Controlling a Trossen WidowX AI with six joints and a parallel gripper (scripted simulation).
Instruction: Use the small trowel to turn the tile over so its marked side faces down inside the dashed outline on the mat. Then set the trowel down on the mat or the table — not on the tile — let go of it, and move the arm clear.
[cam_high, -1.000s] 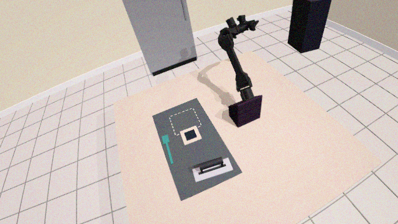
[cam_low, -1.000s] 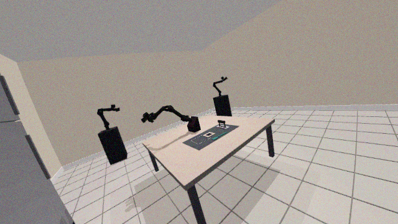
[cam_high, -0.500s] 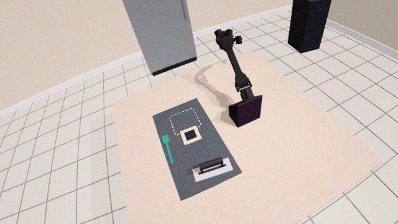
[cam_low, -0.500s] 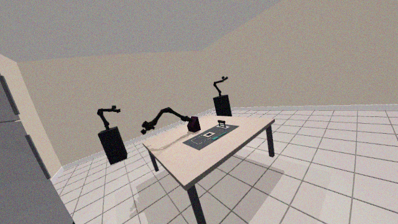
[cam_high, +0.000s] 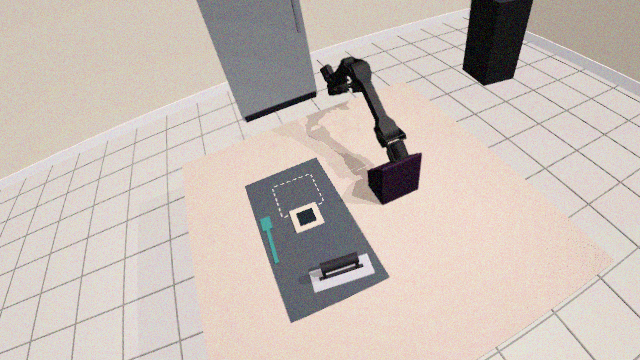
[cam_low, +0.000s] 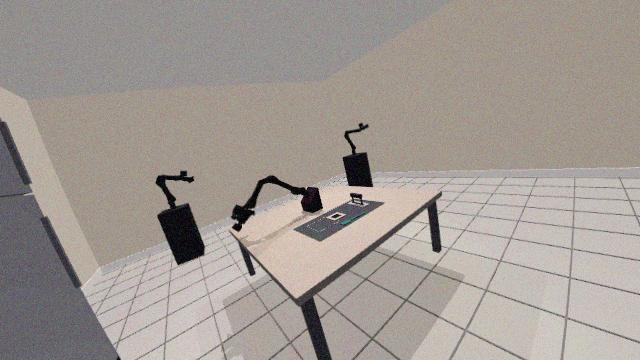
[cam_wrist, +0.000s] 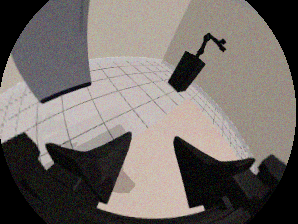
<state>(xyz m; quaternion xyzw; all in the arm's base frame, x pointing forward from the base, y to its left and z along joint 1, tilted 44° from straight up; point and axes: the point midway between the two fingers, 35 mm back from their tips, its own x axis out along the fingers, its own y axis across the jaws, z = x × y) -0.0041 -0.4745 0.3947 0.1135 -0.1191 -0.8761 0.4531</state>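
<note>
Right now the teal trowel is 680 mm to the left of my gripper tip, 570 mm ahead of it and 70 mm below it. Also, from my gripper tip: tile (650 mm to the left, 420 mm ahead, 70 mm below); then dark grey mat (690 mm to the left, 430 mm ahead, 100 mm below).
</note>
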